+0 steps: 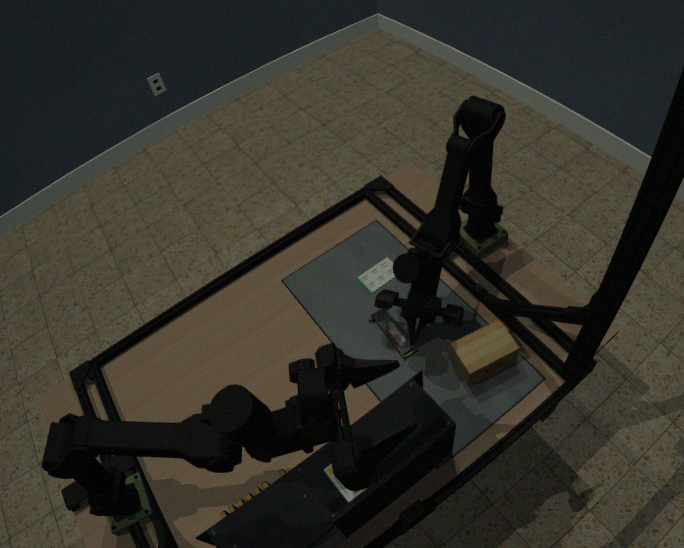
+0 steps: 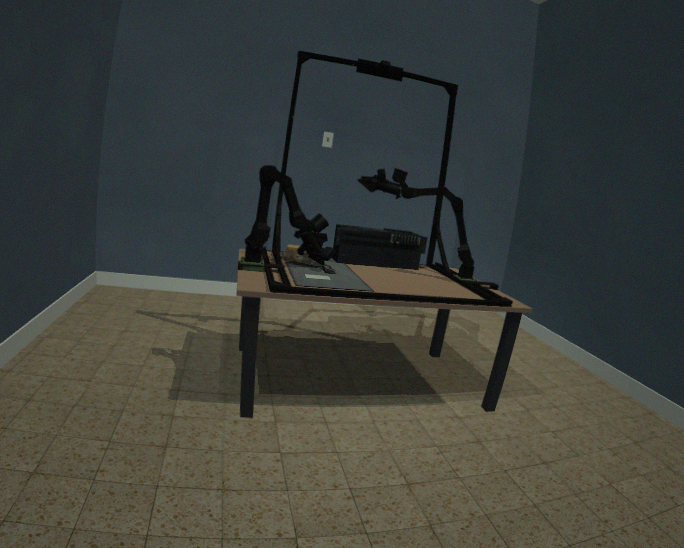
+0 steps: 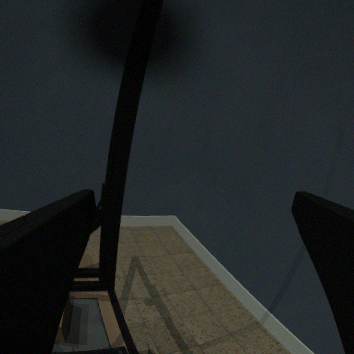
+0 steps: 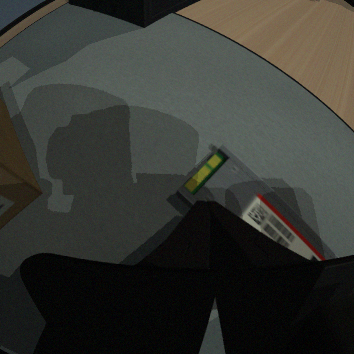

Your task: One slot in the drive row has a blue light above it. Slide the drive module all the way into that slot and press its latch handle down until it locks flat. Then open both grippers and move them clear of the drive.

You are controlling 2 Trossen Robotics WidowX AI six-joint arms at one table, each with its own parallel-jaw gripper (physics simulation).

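Frame: origin at the left arm's base, x ahead, y left, z up, level; metres.
Seen in the pictures: left gripper, fingertip midpoint: [image 1: 407, 392] [image 2: 359, 178] [image 3: 198, 201]; right gripper, fingertip midpoint: [image 1: 412, 344] [image 2: 323, 264] [image 4: 204, 209]; left arm's base, origin of the base link: [image 1: 125, 502] [image 2: 465, 277]; right arm's base, origin of the base link: [image 1: 480, 229] [image 2: 252, 260].
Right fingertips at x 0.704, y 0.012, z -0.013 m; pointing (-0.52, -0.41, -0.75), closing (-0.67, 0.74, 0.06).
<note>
Pixels of each thing's top centre, then the offset from my right fingertips to it. "*": a spot on its surface instead. Level surfaces: height alone.
- drive module, middle of its top: [image 4: 303, 245] [image 1: 391, 332] dx -0.023, dy +0.051, dz -0.002 m
- grey mat, its level: dz -0.012 m
- black server chassis, middle of its top: [image 1: 330, 480] [image 2: 380, 230] dx -0.289, dy -0.220, dz +0.162 m
- cardboard box, middle of its top: [image 1: 485, 345] [image 2: 300, 247] dx +0.109, dy -0.111, dz +0.048 m
- white paper label, surface spot: [image 1: 376, 274] * dx +0.034, dy +0.214, dz -0.010 m
The drive module [image 1: 392, 328] [image 4: 228, 175] lies flat on the grey mat [image 1: 329, 294] [image 4: 211, 88]. It is a grey slab with a yellow-green connector at one end and a white barcode label with a red stripe. My right gripper [image 1: 412, 343] [image 2: 324, 263] [image 4: 204, 209] points down at the drive with its fingers shut together and nothing between them; its tips cover the drive's edge near the connector end. My left gripper [image 1: 372, 375] [image 2: 364, 181] [image 3: 198, 201] is open and empty, held high above the black server chassis [image 1: 405, 413] [image 2: 378, 247]. I see no blue light.
A cardboard box [image 1: 483, 350] [image 4: 10, 175] stands on the mat to the right of the drive. A white paper label [image 1: 376, 274] lies at the mat's far side. A black frame rail [image 1: 231, 277] rings the table, with tall posts [image 2: 449, 163].
</note>
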